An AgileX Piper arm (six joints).
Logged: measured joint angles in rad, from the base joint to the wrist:
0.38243, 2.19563, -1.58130, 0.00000, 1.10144, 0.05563
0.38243, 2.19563, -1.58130, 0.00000, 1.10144, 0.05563
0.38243, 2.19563, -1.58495, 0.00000, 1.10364, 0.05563
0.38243, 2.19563, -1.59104, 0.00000, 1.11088, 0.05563
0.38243, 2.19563, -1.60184, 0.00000, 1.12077, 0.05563
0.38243, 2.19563, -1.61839, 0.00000, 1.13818, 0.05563
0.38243, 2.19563, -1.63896, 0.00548, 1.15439, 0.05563
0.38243, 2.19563, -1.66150, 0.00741, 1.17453, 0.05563
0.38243, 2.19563, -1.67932, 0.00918, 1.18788, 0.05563
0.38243, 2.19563, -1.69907, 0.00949, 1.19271, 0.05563
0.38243, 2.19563, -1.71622, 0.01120, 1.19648, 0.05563
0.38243, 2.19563, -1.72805, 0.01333, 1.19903, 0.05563
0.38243, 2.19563, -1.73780, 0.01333, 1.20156, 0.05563
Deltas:
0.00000, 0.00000, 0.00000, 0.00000, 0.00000, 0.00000
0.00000, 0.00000, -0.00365, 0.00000, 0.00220, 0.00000
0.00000, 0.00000, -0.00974, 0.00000, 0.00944, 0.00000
0.00000, 0.00000, -0.02054, 0.00000, 0.01933, 0.00000
0.00000, 0.00000, -0.03709, 0.00000, 0.03674, 0.00000
0.00000, 0.00000, -0.05766, 0.00548, 0.05295, 0.00000
0.00000, 0.00000, -0.08020, 0.00741, 0.07309, 0.00000
0.00000, 0.00000, -0.09802, 0.00918, 0.08644, 0.00000
0.00000, 0.00000, -0.11777, 0.00949, 0.09127, 0.00000
0.00000, 0.00000, -0.13492, 0.01120, 0.09504, 0.00000
0.00000, 0.00000, -0.14675, 0.01333, 0.09759, 0.00000
0.00000, 0.00000, -0.15650, 0.01333, 0.10012, 0.00000

